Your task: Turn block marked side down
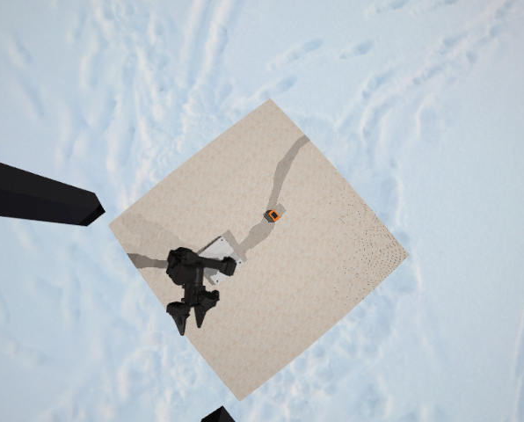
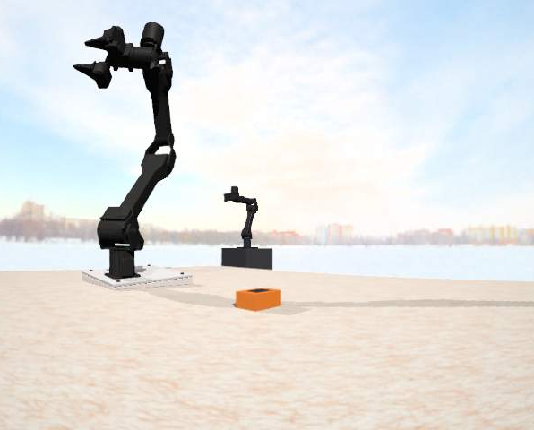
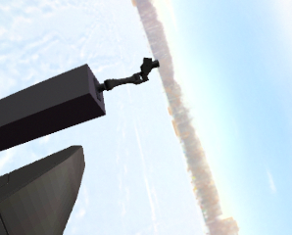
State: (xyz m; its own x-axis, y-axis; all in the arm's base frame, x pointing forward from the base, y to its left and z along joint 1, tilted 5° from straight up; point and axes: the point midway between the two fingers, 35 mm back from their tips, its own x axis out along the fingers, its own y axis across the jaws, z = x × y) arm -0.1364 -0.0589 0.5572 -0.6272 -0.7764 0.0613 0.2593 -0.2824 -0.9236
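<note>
Right now the orange block is 560 mm below my gripper tip, 500 mm ahead of it and 180 mm to the left of it.
</note>
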